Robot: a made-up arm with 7 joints.
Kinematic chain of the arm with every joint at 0, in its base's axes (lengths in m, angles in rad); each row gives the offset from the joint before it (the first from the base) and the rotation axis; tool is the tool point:
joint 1: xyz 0 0 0.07 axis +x
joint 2: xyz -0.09 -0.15 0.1 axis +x
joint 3: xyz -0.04 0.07 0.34 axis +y
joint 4: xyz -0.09 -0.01 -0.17 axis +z
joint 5: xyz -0.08 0 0.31 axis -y
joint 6: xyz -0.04 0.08 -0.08 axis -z
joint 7: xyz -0.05 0.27 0 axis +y
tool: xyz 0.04 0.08 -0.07
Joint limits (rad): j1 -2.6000..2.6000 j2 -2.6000..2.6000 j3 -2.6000..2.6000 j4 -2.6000..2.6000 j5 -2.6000..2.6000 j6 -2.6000..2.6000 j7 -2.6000..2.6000
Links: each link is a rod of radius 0.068 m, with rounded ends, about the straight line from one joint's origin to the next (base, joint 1, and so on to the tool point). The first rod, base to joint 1, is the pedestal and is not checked.
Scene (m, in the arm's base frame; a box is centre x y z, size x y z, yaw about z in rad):
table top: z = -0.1
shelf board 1: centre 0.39 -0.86 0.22 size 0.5 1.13 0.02 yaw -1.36
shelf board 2: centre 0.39 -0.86 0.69 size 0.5 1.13 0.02 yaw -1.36
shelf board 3: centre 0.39 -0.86 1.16 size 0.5 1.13 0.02 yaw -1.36
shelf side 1: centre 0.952 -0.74 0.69 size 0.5 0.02 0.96 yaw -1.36
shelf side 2: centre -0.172 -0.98 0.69 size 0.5 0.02 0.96 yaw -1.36
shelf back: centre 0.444 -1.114 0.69 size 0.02 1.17 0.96 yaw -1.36
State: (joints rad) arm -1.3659 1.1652 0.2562 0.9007 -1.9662 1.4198 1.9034
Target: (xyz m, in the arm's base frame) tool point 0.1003 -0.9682 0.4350
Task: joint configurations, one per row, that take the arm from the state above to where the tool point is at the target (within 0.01 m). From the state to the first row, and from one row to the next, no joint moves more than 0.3 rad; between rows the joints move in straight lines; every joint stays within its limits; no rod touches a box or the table.
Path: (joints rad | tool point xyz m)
1: -1.3292 1.2254 0.5149 1.0391 -2.0567 1.4540 1.8449 | -0.5645 0.0369 0.7476
2: -1.2925 1.2856 0.7736 1.1776 -2.1473 1.4882 1.7865 | -0.4776 -0.0954 0.8477
3: -1.2559 1.3458 1.0322 1.3160 -2.2378 1.5224 1.7280 | -0.3590 -0.2356 0.8828
4: -1.2192 1.4060 1.2909 1.4545 -2.3284 1.5567 1.6696 | -0.2302 -0.3635 0.8459
5: -1.1825 1.4662 1.5496 1.5929 -2.4189 1.5909 1.6111 | -0.1146 -0.4593 0.7442
6: -1.1458 1.5264 1.8083 1.7314 -2.5095 1.6251 1.5526 | -0.0326 -0.5094 0.5979
7: -1.1091 1.5866 2.0670 1.8698 -2.6000 1.6593 1.4942 | 0.0024 -0.5105 0.4350
8: -0.8490 1.6226 1.9423 1.5878 -2.6000 1.3948 1.5475 | 0.0854 -0.6956 0.4637
9: -0.5889 1.6586 1.8176 1.3057 -2.6000 1.1302 1.6008 | 0.1145 -0.8527 0.4683
10: -0.3288 1.6946 1.6930 1.0236 -2.6000 0.8657 1.6540 | 0.1003 -0.9682 0.4350

